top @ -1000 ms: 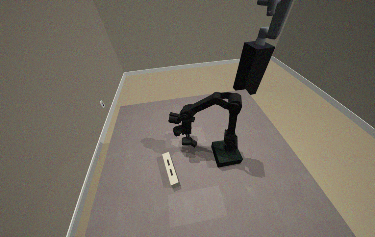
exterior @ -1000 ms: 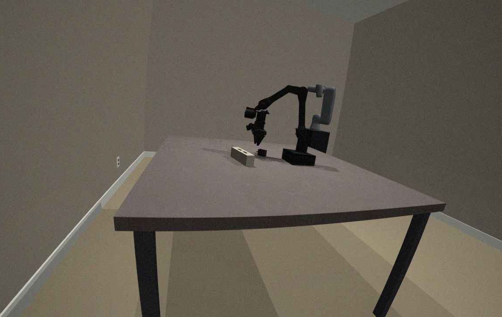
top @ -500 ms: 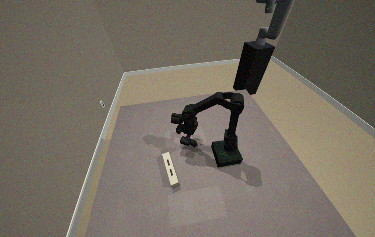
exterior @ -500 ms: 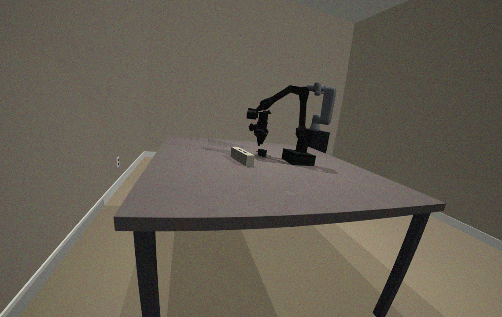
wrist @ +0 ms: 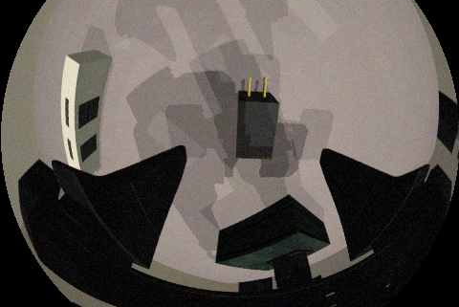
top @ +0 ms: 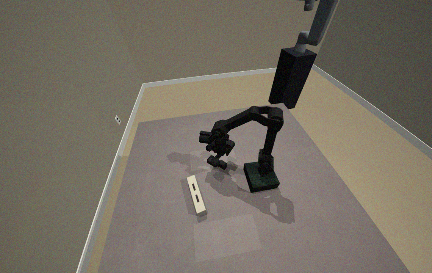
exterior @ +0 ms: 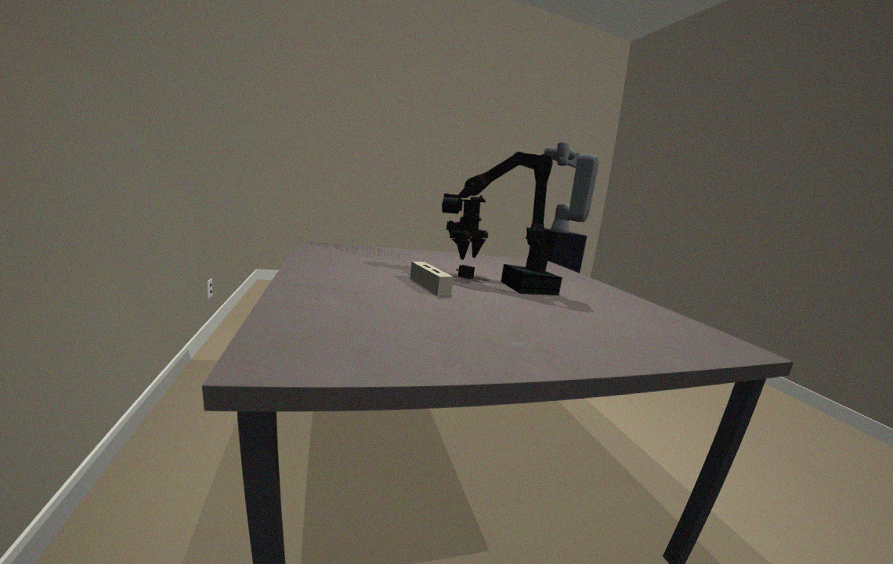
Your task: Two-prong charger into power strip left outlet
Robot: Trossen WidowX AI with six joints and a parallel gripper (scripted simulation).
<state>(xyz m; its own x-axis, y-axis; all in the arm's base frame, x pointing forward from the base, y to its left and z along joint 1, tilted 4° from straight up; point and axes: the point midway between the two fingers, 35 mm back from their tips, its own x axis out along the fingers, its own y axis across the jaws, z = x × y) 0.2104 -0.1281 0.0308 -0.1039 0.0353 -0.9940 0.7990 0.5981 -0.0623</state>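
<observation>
The charger lies 1 cm ahead of my gripper tip, 1 cm to the right of it and 5 cm below it.
</observation>
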